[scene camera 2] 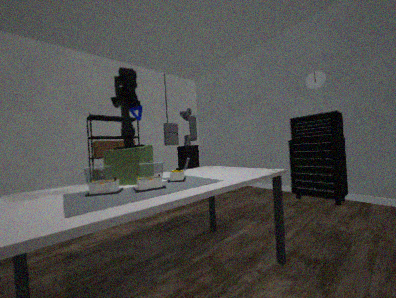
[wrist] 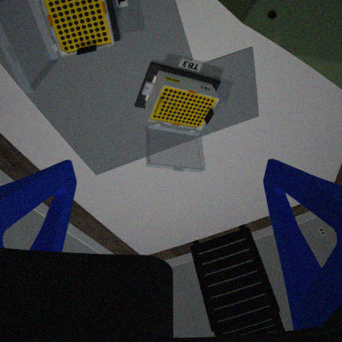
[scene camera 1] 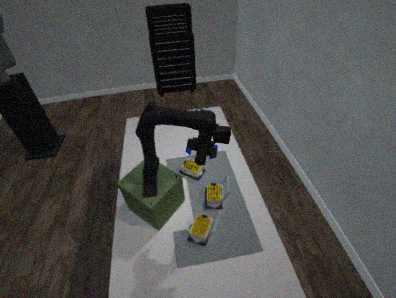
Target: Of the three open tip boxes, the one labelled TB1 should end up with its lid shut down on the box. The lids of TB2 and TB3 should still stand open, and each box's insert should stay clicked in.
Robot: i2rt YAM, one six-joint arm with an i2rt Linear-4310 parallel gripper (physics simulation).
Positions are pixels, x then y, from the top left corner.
Labels:
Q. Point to a grey mat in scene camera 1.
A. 235, 235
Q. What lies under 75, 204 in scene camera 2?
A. A grey mat.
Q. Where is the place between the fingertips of the gripper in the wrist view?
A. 169, 170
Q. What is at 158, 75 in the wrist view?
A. A TB3 tip box.

